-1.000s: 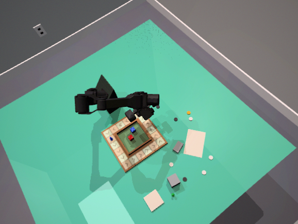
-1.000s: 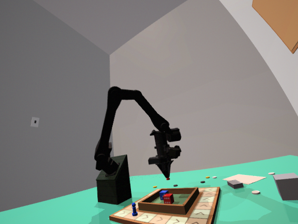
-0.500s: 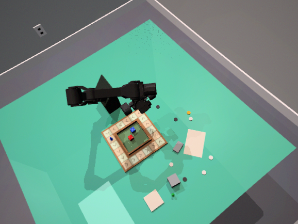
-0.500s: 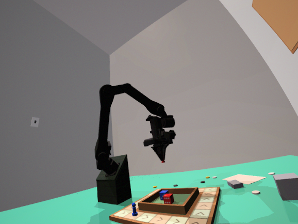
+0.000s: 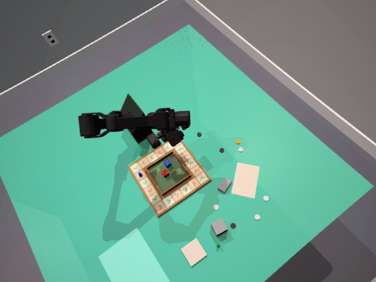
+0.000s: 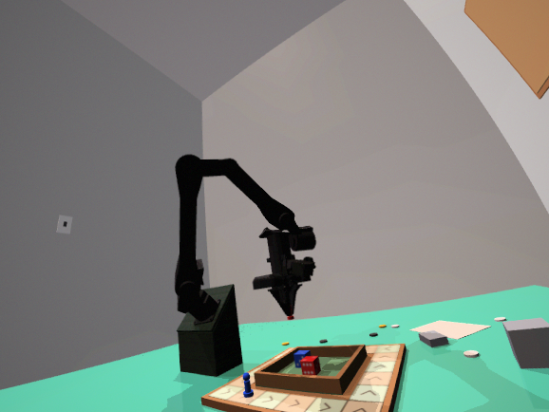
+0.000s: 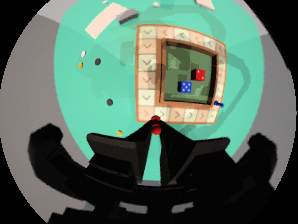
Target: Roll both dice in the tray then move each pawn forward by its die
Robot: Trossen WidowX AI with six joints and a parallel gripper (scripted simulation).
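Now: gripper tip 200 mm to the left of the blue pawn and 70 mm above it. From my gripper tip the other things lie so: green piece 460 mm ahead, 150 mm to the right, 90 mm below; green tray floor 100 mm to the right, 90 mm below, 80 mm ahead; red pawn 10 mm above.
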